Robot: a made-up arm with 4 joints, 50 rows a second.
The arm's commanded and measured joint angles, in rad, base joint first. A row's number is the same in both.
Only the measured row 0 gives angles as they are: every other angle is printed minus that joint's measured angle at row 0.
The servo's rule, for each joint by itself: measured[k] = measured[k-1] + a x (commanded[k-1-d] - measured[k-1]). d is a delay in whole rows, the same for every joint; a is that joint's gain. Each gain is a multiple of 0.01, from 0.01 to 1. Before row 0 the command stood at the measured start. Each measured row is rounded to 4 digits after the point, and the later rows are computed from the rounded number. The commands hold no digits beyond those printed.
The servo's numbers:
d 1
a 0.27 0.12 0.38 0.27
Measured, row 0:
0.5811 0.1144 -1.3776 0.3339
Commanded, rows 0 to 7:
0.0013 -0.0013 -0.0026 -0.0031
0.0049 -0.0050 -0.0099 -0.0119
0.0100 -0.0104 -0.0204 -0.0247
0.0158 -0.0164 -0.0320 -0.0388
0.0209 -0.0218 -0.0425 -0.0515
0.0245 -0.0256 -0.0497 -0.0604
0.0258 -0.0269 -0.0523 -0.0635
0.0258 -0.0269 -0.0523 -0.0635
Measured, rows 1 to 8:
0.0000 0.0000 0.0000 0.0000
0.0004 -0.0002 -0.0010 -0.0008
0.0016 -0.0008 -0.0044 -0.0038
0.0039 -0.0020 -0.0105 -0.0094
0.0071 -0.0037 -0.0187 -0.0173
0.0108 -0.0059 -0.0277 -0.0265
0.0145 -0.0083 -0.0361 -0.0357
0.0176 -0.0105 -0.0423 -0.0432

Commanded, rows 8 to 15:
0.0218 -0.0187 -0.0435 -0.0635
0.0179 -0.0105 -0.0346 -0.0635
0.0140 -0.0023 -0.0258 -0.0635
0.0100 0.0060 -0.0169 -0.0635
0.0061 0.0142 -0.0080 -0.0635
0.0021 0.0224 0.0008 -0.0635
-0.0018 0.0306 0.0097 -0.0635
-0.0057 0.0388 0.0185 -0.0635
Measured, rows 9 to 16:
0.0198 -0.0125 -0.0461 -0.0487
0.0203 -0.0132 -0.0451 -0.0527
0.0197 -0.0129 -0.0411 -0.0556
0.0182 -0.0116 -0.0353 -0.0577
0.0160 -0.0095 -0.0283 -0.0593
0.0133 -0.0067 -0.0206 -0.0604
0.0103 -0.0032 -0.0125 -0.0612
0.0070 0.0009 -0.0041 -0.0618

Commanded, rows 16 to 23:
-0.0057 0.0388 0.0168 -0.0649
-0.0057 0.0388 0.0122 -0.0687
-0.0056 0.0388 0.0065 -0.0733
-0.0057 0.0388 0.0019 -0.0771
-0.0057 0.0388 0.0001 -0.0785
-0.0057 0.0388 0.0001 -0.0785
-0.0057 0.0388 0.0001 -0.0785
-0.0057 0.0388 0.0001 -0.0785
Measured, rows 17 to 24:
0.0036 0.0054 0.0045 -0.0623
0.0011 0.0094 0.0092 -0.0630
-0.0007 0.0129 0.0103 -0.0645
-0.0020 0.0160 0.0089 -0.0669
-0.0030 0.0187 0.0062 -0.0697
-0.0037 0.0211 0.0039 -0.0721
-0.0042 0.0232 0.0025 -0.0738
-0.0046 0.0251 0.0016 -0.0751

